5 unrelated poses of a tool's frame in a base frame.
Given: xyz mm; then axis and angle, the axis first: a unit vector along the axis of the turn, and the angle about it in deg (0 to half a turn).
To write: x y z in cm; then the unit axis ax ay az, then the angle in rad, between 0 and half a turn. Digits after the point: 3 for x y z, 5 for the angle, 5 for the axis.
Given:
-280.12, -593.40, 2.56, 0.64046, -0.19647, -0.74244, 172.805
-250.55, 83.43, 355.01, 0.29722, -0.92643, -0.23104, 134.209
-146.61, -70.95, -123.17, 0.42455, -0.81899, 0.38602, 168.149
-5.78, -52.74, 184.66, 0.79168, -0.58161, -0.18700, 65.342
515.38, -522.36, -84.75, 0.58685, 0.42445, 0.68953, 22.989
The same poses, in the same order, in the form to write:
-28.012, -59.340, 0.256, 0.64046, -0.19647, -0.74244, 3.01602
-25.055, 8.343, 35.501, 0.29722, -0.92643, -0.23104, 2.34239
-14.661, -7.095, -12.317, 0.42455, -0.81899, 0.38602, 2.93475
-0.578, -5.274, 18.466, 0.79168, -0.58161, -0.18700, 1.14043
51.538, -52.236, -8.475, 0.58685, 0.42445, 0.68953, 0.40123

